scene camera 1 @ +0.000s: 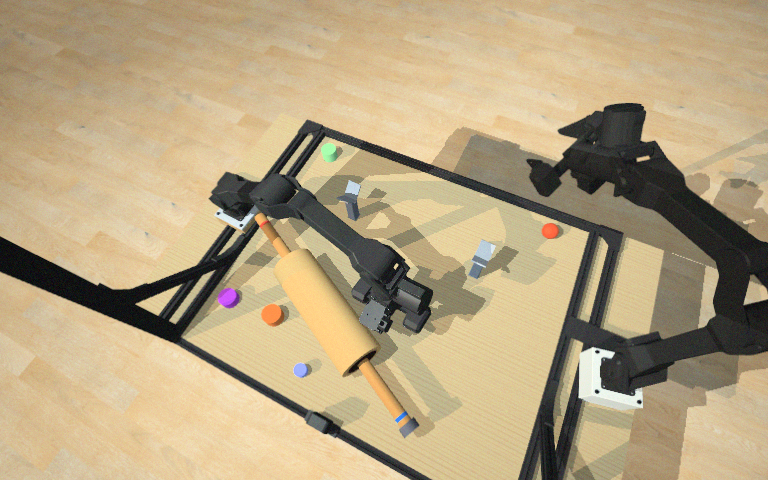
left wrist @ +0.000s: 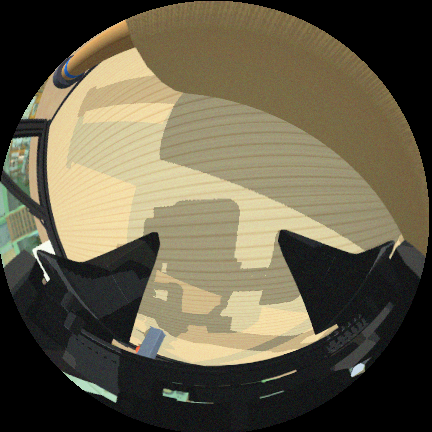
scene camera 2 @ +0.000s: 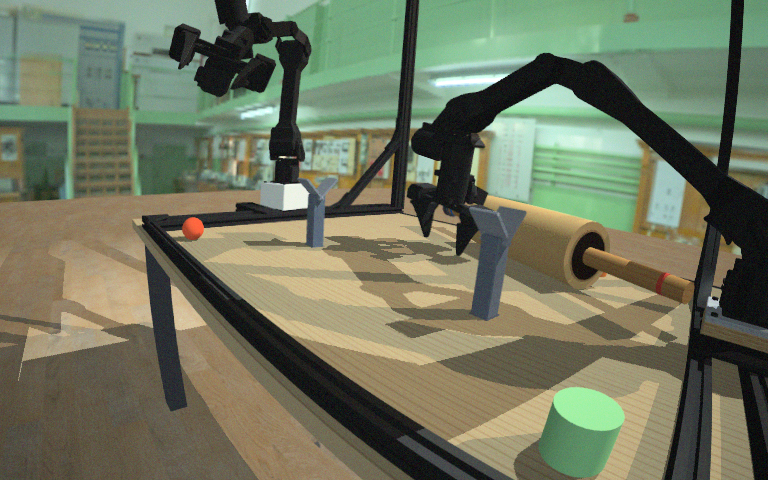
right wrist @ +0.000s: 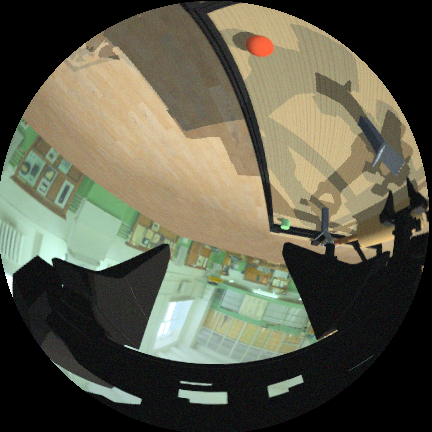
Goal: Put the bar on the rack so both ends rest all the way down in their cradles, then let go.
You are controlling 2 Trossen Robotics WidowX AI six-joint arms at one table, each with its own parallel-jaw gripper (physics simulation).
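Frame: origin at the left arm's base, x ahead, y left, z up, level; metres.
Where they show: left gripper, fingertip midpoint: (scene camera 1: pixel 394 317) (left wrist: pixel 219 237) (scene camera 2: pixel 441 245) (right wrist: pixel 398 184); right gripper, fingertip midpoint: (scene camera 1: pixel 542 146) (scene camera 2: pixel 205 76) (right wrist: pixel 227 249); left arm's base, link origin: (scene camera 1: pixel 239 208) (scene camera 2: pixel 750 316) (right wrist: pixel 330 244); right arm's base, link origin: (scene camera 1: pixel 617 376) (scene camera 2: pixel 286 182).
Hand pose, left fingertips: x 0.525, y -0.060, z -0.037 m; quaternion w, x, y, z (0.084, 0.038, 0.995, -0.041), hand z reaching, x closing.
Each offset is from my left fingertips to the top centre of the thing.
The bar (scene camera 1: pixel 325 311) (scene camera 2: pixel 543 237) (left wrist: pixel 300 75), a wooden rod through a thick tan roller, lies diagonally across the table, off the rack. Its red-banded end is near the left arm's base; its blue-banded end has a dark cap. The rack is two grey posts with empty V-shaped cradles, one post @[dy +0.209, dx -0.243, dz +0.086 m] (scene camera 1: pixel 352 206) (scene camera 2: pixel 489 271) (right wrist: pixel 325 220) nearer the left arm, the other @[dy +0.206, dx +0.128, dz +0.116 m] (scene camera 1: pixel 481 257) (scene camera 2: pixel 314 220) (right wrist: pixel 372 135) nearer the orange-red ball. My left gripper (scene camera 1: pixel 389 306) (scene camera 2: pixel 442 243) (left wrist: pixel 219 237) is open, pointing down beside the roller. My right gripper (scene camera 1: pixel 545 147) (scene camera 2: pixel 220 59) (right wrist: pixel 227 249) is open, raised beyond the table edge.
An orange-red ball @[dy +0.403, dx +0.260, dz +0.034 m] (scene camera 1: pixel 549 230) (scene camera 2: pixel 193 228) (right wrist: pixel 260 46) and a green cylinder @[dy +0.360, dx -0.420, dz +0.028 m] (scene camera 1: pixel 329 152) (scene camera 2: pixel 582 433) (right wrist: pixel 285 224) stand near the frame. Purple @[dy -0.158, dx -0.399, dz +0.018 m] (scene camera 1: pixel 228 297), orange @[dy -0.140, dx -0.268, dz +0.024 m] (scene camera 1: pixel 272 314) and pale blue @[dy -0.216, dx -0.133, dz +0.012 m] (scene camera 1: pixel 300 370) discs lie across the roller from the rack. A black frame (scene camera 1: pixel 453 176) borders the table.
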